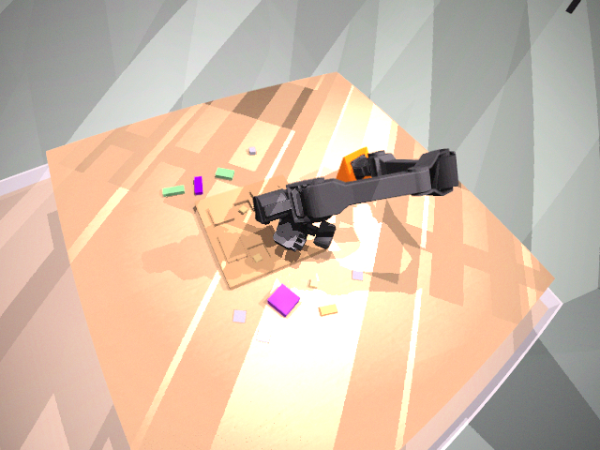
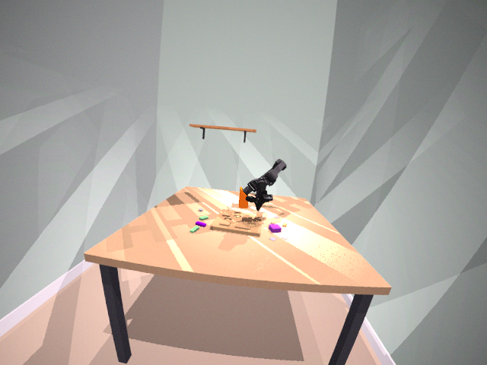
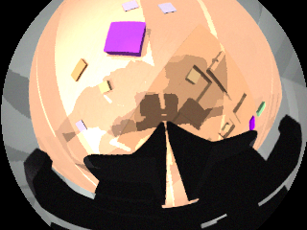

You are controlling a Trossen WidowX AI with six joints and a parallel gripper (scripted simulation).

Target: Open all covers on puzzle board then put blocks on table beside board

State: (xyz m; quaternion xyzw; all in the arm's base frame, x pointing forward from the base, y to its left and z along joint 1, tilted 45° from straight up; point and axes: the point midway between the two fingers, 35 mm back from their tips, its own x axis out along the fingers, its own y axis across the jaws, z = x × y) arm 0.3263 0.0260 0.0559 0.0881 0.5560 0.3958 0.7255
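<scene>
The tan puzzle board is 10 mm ahead of my gripper tip, 130 mm to the right of it and 70 mm below it. From my gripper tip the other things lie so: orange block (20 mm ahead, 190 mm to the left, 80 mm below); then purple block (70 mm ahead, 360 mm to the right, 80 mm below); then mint-green block (140 mm ahead, 380 mm to the right, 80 mm below).
</scene>
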